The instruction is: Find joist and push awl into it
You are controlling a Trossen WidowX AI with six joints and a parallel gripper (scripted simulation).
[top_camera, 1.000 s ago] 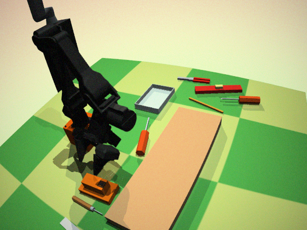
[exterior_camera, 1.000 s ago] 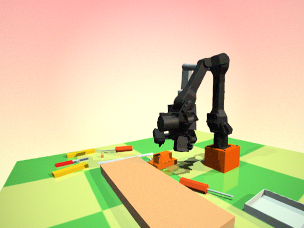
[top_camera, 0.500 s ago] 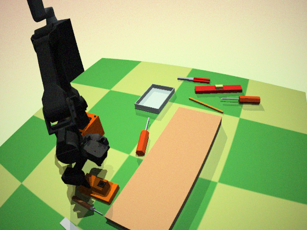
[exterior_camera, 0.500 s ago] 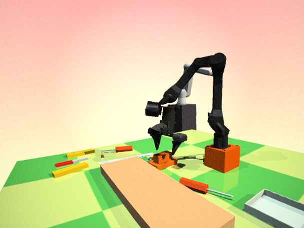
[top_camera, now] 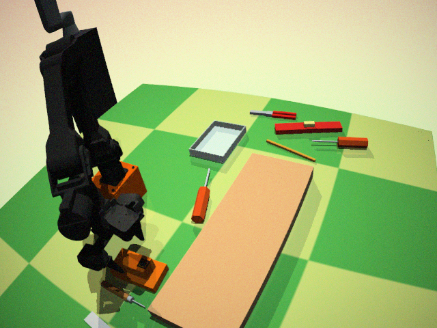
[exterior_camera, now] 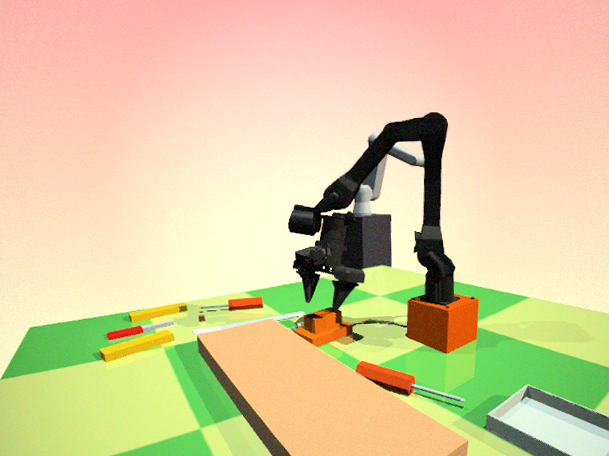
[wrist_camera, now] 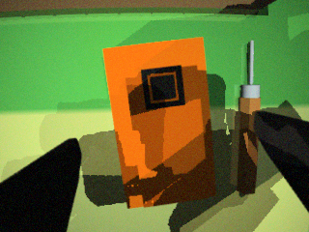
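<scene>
Right now my gripper tip is 10 mm short of the orange stud finder and 30 mm above it. Round my gripper tip: awl: 70 mm to the right, 70 mm below; then grey card: 80 mm ahead, 190 mm to the right, 70 mm below; then grey tray: 20 mm behind, 500 mm to the left, 60 mm below.
</scene>
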